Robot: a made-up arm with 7 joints.
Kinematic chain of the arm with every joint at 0, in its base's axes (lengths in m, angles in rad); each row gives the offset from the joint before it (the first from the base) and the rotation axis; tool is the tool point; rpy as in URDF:
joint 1: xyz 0 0 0.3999 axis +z
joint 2: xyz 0 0 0 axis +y
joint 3: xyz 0 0 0.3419 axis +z
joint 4: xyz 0.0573 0 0 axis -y
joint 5: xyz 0.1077 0 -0.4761 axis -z
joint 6: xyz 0 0 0 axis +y
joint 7: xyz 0.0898 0 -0.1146 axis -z
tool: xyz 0 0 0 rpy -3.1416 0 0
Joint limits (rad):
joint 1: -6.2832..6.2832
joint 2: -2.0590..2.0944
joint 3: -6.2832..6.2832
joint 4: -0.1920..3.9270
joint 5: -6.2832..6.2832
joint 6: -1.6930..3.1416
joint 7: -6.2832..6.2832
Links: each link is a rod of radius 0.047 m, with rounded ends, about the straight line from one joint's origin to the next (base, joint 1, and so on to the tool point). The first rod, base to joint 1, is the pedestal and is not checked.
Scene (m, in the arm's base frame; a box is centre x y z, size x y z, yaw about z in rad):
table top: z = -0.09
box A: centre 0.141 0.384 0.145 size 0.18 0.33 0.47 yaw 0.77
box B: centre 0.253 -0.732 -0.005 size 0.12 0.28 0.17 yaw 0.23
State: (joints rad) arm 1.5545 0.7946 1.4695 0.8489 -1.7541 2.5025 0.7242
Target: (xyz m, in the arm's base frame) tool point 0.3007 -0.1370 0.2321
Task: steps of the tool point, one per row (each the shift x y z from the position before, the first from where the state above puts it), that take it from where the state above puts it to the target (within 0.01 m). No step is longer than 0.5 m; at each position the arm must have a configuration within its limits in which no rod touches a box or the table.
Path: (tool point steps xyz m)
1: 0.0781 0.1451 0.1505
2: 0.0877 0.0194 0.1924
3: 0.0163 -0.1070 0.1598
4: -0.0992 -0.1607 0.0474
5: -0.1776 -0.1124 -0.1146
6: -0.1459 -0.0028 -0.2689
7: 0.3084 -0.1549 0.3405
8: 0.4162 0.0123 0.0446
9: 0.2591 0.0872 -0.1969
10: 0.0293 0.0281 -0.2360
11: 0.0393 -0.0601 -0.0952
12: -0.0575 -0.0774 -0.1662

